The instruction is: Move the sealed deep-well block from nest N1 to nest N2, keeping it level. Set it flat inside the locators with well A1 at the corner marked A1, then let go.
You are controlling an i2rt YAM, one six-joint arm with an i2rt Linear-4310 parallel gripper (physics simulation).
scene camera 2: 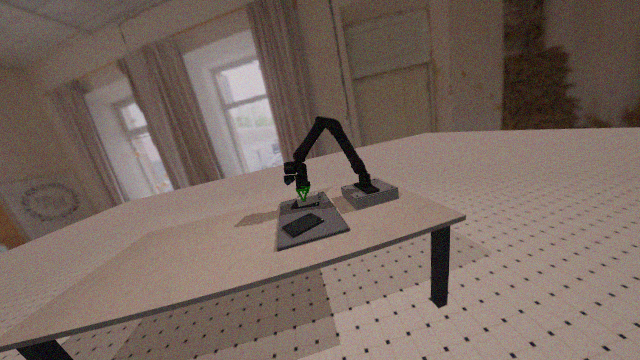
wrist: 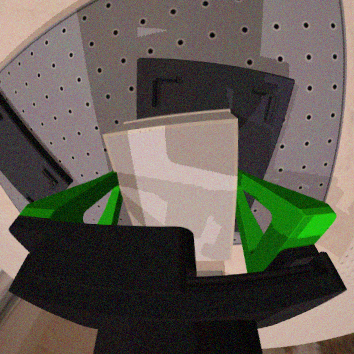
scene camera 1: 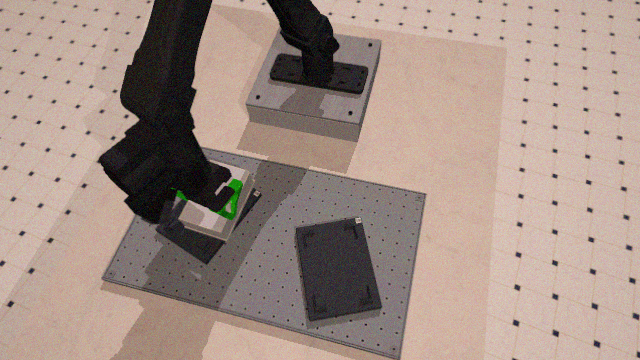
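Where they show: gripper, fingertip midpoint: [scene camera 2: 304, 199] [wrist: 176, 174] [scene camera 1: 214, 209]; arm's base, origin of the base link: [scene camera 2: 365, 187] [scene camera 1: 319, 74].
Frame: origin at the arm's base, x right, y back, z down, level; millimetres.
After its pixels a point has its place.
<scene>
The sealed deep-well block [scene camera 1: 207, 225] {x 95, y -381, z -5 mm} [scene camera 2: 302, 202] {x 65, y -360, z 15 mm} [wrist: 200, 150] {x 128, y -366, z -5 mm} is pale, with a flat top. My gripper [scene camera 1: 206, 199] {x 105, y -341, z 14 mm} [scene camera 2: 303, 194] {x 105, y -341, z 14 mm} [wrist: 176, 174] {x 105, y -341, z 14 mm} is shut on its sides with green fingers. The block hangs over part of a dark nest [scene camera 1: 201, 251] {x 104, y -416, z 34 mm} [wrist: 200, 85] {x 133, y -401, z 37 mm}, offset toward the arm's base. Two corner locators of that nest show past the block's far edge in the wrist view. The other dark nest [scene camera 1: 337, 270] {x -136, y -389, z 37 mm} [scene camera 2: 303, 225] {x -159, y -380, z 37 mm} [wrist: 25, 155] {x -97, y -384, z 37 mm} is empty, with corner locators and a small pale tag. I cannot read the nest tags or see well A1. The gap under the block is hard to judge.
Both nests are on a grey perforated plate [scene camera 1: 260, 280] {x -11, y -436, z 49 mm} [scene camera 2: 327, 227] {x -211, y -282, z 49 mm} [wrist: 300, 45] {x 217, y -422, z 49 mm}. The arm's grey base block [scene camera 1: 302, 117] {x 6, y -108, z 11 mm} [scene camera 2: 377, 200] {x -109, y 9, z 39 mm} stands behind the plate on the table [scene camera 1: 440, 150] {x -277, y -87, z 62 mm} [scene camera 2: 200, 260] {x -180, y -835, z 62 mm}. The arm's shadow crosses the plate.
</scene>
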